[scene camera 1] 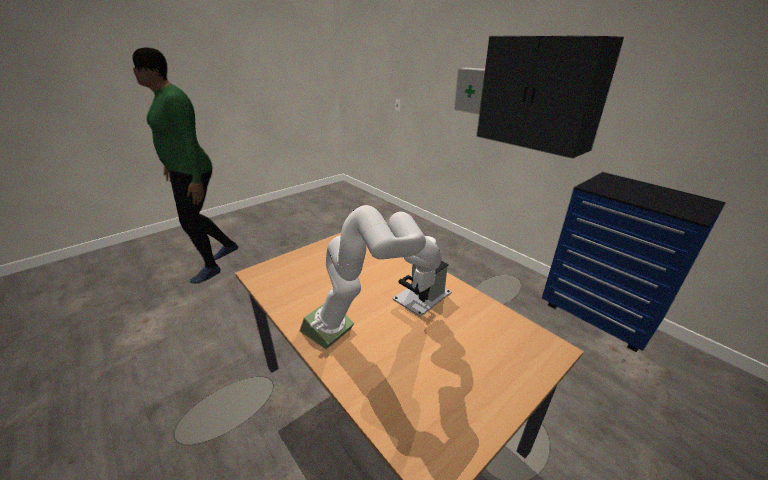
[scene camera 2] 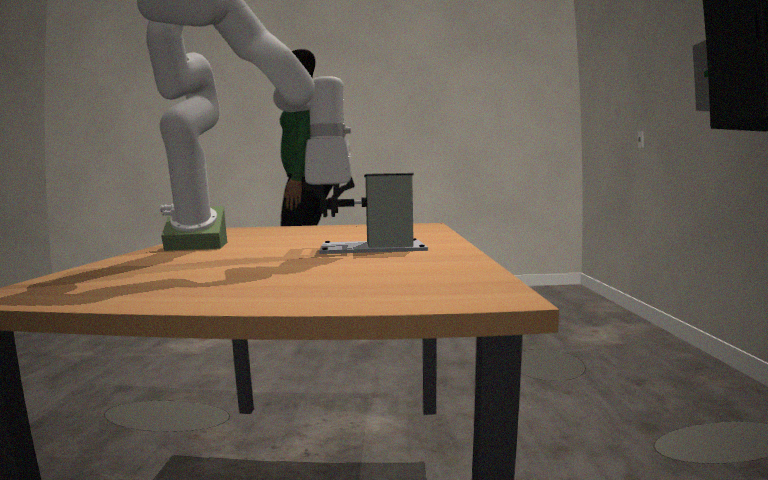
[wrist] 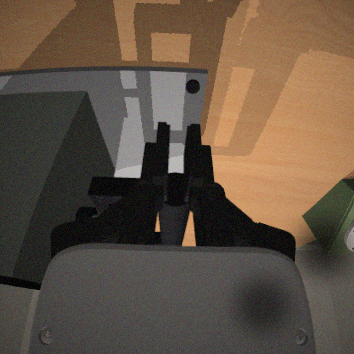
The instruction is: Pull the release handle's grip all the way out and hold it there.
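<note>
The release handle is a black handle (scene camera 1: 406, 281) (scene camera 2: 345, 202) (wrist: 173, 220) on the side of a grey-green box (scene camera 1: 438, 283) (scene camera 2: 389, 210) (wrist: 50, 150). In the second scene view a short silver rod (scene camera 2: 357, 202) shows between box and handle. My gripper (scene camera 1: 423, 298) (scene camera 2: 330, 215) (wrist: 177, 138) points down at the handle and is nearly closed, with a narrow gap and nothing held. In the wrist view the round end of the grip shows behind the gap, partly covered by the fingers; it looks wider than the gap. Whether the fingers touch it is hidden.
The box stands on a grey base plate (scene camera 2: 339, 247) (wrist: 167, 100) on the wooden table (scene camera 1: 498, 345) (scene camera 2: 396, 288). My arm's green mounting block (scene camera 1: 326, 335) (scene camera 2: 192, 240) (wrist: 327, 210) is at the table's edge. A person in green (scene camera 1: 172, 130) (scene camera 2: 294, 141) is beyond the table.
</note>
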